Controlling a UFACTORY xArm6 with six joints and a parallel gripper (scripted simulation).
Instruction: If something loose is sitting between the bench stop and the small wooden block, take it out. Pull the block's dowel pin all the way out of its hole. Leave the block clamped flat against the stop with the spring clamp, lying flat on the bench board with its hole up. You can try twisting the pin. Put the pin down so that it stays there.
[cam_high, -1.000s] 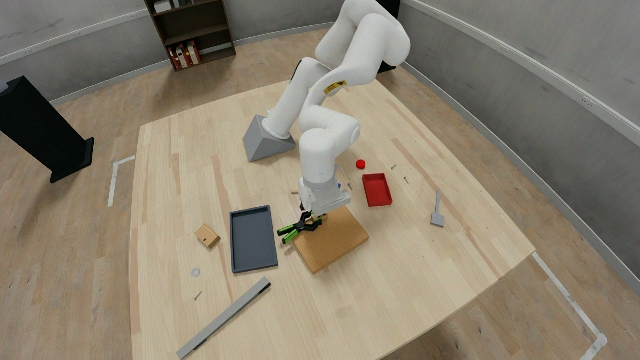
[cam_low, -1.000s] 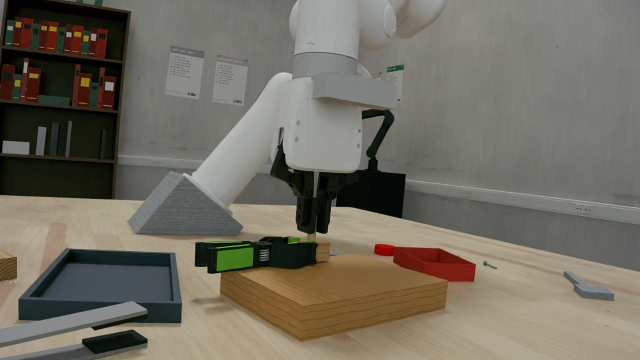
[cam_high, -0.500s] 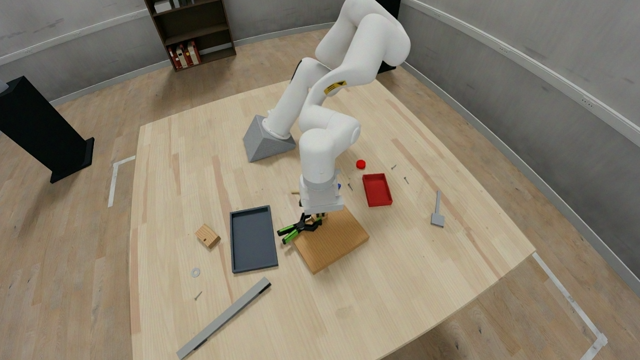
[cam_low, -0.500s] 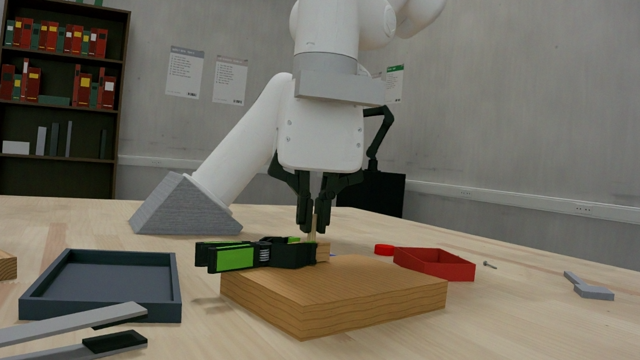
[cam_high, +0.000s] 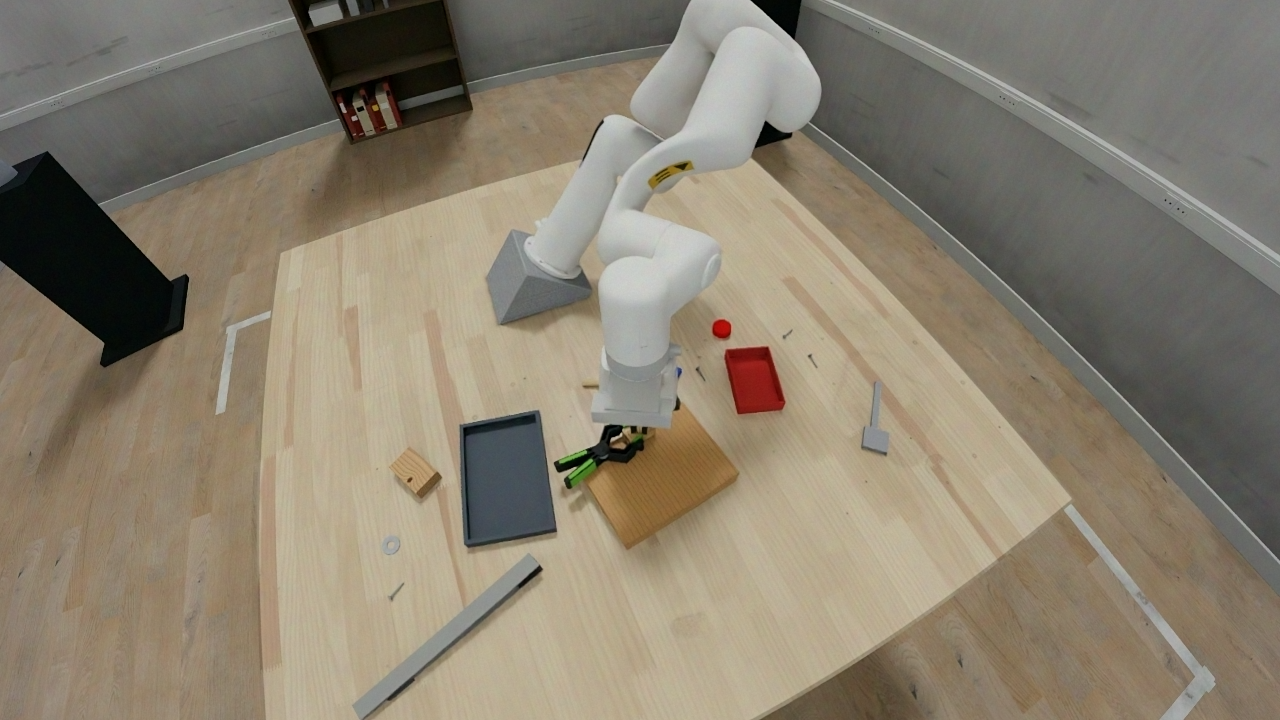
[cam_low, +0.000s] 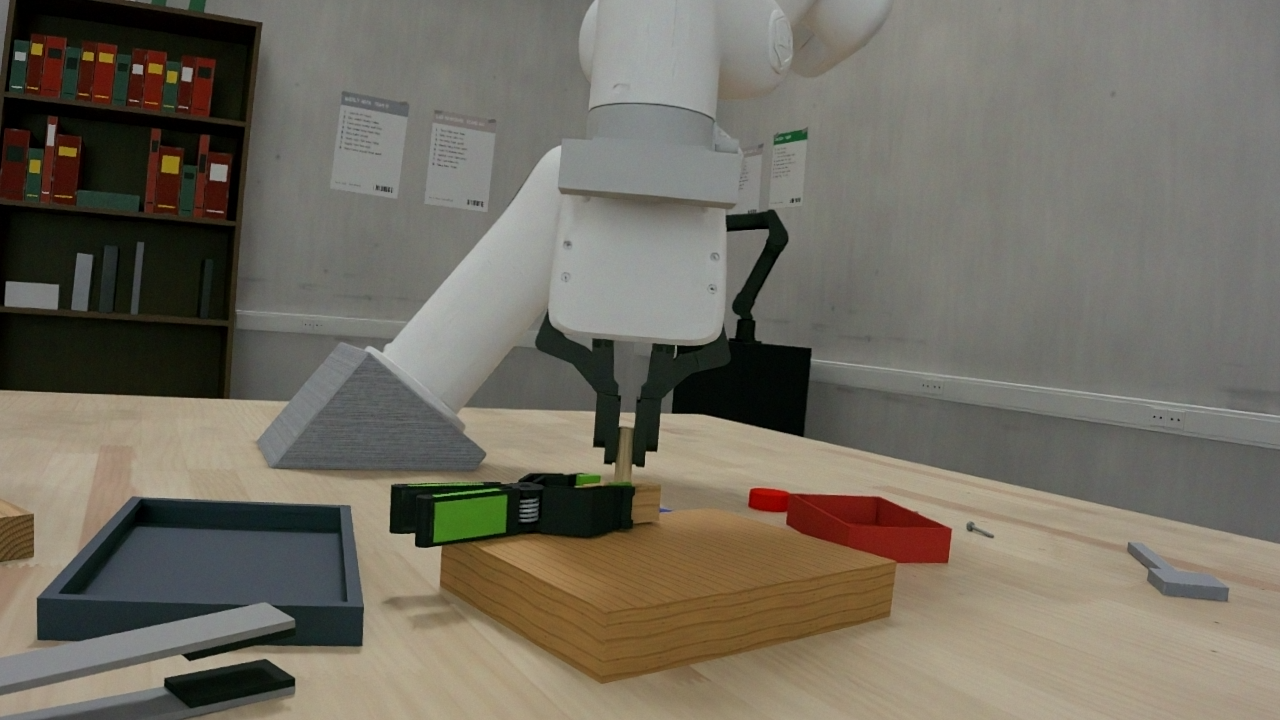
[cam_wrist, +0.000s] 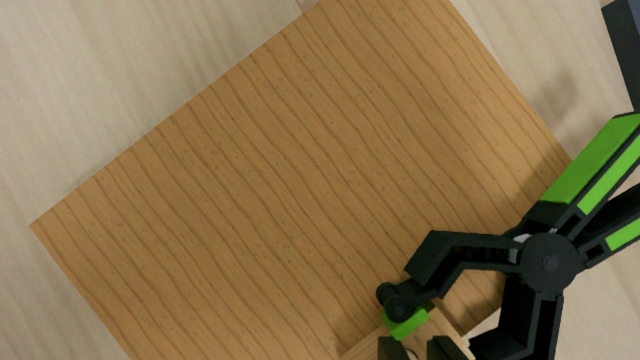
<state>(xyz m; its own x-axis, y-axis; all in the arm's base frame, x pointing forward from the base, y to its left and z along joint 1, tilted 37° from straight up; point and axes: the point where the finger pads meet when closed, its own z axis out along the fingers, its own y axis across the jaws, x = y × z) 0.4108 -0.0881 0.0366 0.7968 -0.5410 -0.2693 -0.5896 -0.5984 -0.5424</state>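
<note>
The dowel pin is 2 cm below my hand. The rest, counted from my hand: loose dowel 13 cm behind, 1 cm to the left, 8 cm below; bench board 6 cm ahead, 1 cm to the right, 6 cm below; small wooden block 5 cm below.
</note>
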